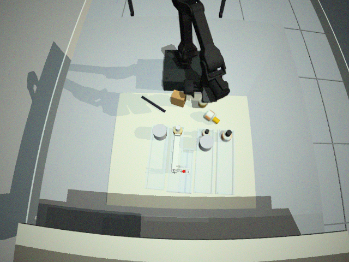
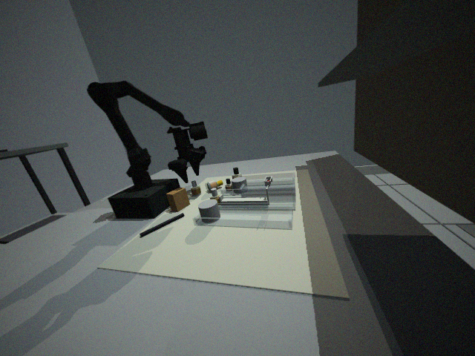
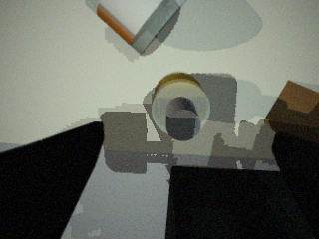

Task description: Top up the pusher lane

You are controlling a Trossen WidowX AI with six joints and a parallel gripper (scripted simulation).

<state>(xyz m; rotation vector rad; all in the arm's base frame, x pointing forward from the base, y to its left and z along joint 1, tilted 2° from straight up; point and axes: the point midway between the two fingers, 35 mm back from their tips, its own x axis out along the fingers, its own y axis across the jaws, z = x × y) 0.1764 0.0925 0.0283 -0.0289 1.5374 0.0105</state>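
The cardboard box lies 110 mm to the right of my gripper tip, 40 mm below it and 10 mm behind it. The rest, counted from my gripper tip: black rod (230 mm to the right, 70 mm below, 10 mm ahead); red dot (340 mm ahead, 70 mm to the right); sprung lane (300 mm ahead, 90 mm to the right, 60 mm below).
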